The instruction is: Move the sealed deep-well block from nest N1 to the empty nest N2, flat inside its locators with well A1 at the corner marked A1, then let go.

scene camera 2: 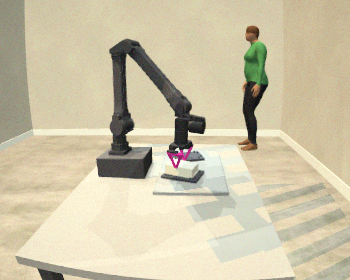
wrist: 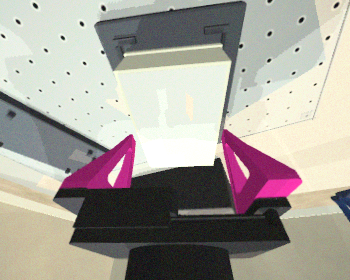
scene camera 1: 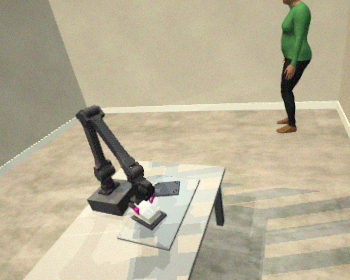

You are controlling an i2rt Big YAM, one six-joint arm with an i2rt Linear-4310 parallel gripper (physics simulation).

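Seen in the pictures: gripper, fingertip midpoint: (scene camera 2: pixel 180 164) (wrist: pixel 177 136) (scene camera 1: pixel 145 209); arm's base, link origin: (scene camera 2: pixel 120 152) (scene camera 1: pixel 109 188).
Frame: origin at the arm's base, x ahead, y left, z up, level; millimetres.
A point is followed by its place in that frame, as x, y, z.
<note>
The sealed deep-well block (scene camera 1: pixel 151 212) {353, -90, -18} (scene camera 2: pixel 186 169) {336, -129, -22} (wrist: pixel 175 105) {341, -88, -18}, pale cream with a smooth light top, sits flat in the dark grey nest N1 (scene camera 1: pixel 154 225) (scene camera 2: pixel 182 177) (wrist: pixel 170 22). Its A1 corner cannot be made out. The other dark nest, N2 (scene camera 1: pixel 171 188) {349, 153, -61} (scene camera 2: pixel 195 156) {359, 143, -61} (wrist: pixel 37 127) {349, 118, -61}, holds no block and lies farther back on the board. My gripper (scene camera 1: pixel 144 204) {303, -76, -20} (scene camera 2: pixel 182 161) {303, -76, -20} (wrist: pixel 177 136) {303, -76, -20} is open, pointing down, its magenta fingers at either side of the block's near end in the wrist view. Exact fingertip height beside the block is hard to tell.
Both nests lie on a pale perforated board (scene camera 1: pixel 142 239) {358, -223, -73} (scene camera 2: pixel 217 184) {469, -161, -73} (wrist: pixel 280 95) {274, -200, -73} on the table (scene camera 1: pixel 70 257) {37, -427, -86} (scene camera 2: pixel 145 225) {235, -464, -86}. The arm's dark base box (scene camera 1: pixel 107 200) {66, -98, 9} (scene camera 2: pixel 124 164) {58, -116, -17} stands beside the board. A person in green (scene camera 1: pixel 298 37) (scene camera 2: pixel 257 65) stands beyond the table.
</note>
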